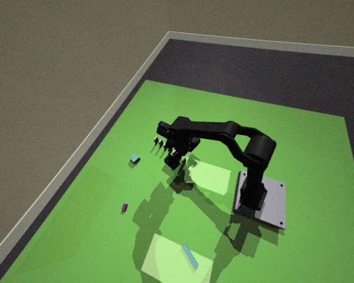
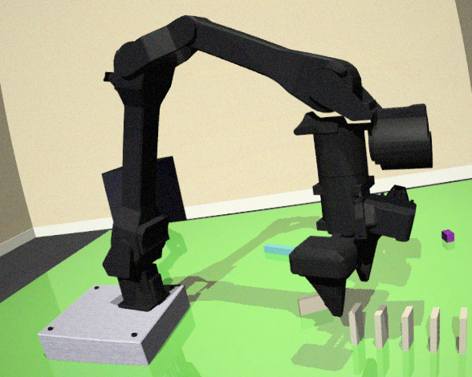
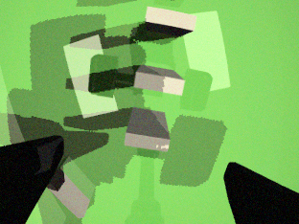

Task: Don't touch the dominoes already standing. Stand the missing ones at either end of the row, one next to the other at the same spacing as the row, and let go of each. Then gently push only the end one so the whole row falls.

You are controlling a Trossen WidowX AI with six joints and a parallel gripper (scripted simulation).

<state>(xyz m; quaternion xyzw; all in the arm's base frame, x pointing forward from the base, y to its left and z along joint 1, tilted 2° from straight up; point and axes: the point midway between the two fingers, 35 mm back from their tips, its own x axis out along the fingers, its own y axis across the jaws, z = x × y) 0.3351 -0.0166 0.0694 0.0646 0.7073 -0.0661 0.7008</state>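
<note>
Right now my gripper tip is 13 cm short of the purple cube, 33 cm to the right of it and 6 cm above it. From my gripper tip the other things lie so: cyan block: 25 cm ahead, 12 cm to the left, 5 cm below; long cyan bar: 22 cm behind, 32 cm to the left, 6 cm below.
</note>
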